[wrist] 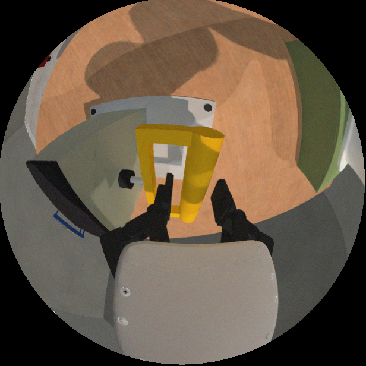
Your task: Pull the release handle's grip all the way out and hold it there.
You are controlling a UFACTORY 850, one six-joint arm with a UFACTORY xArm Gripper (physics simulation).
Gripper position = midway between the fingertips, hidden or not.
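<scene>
A light grey base plate [177, 110] is part of the scene, and so is the gripper [193, 185].
</scene>
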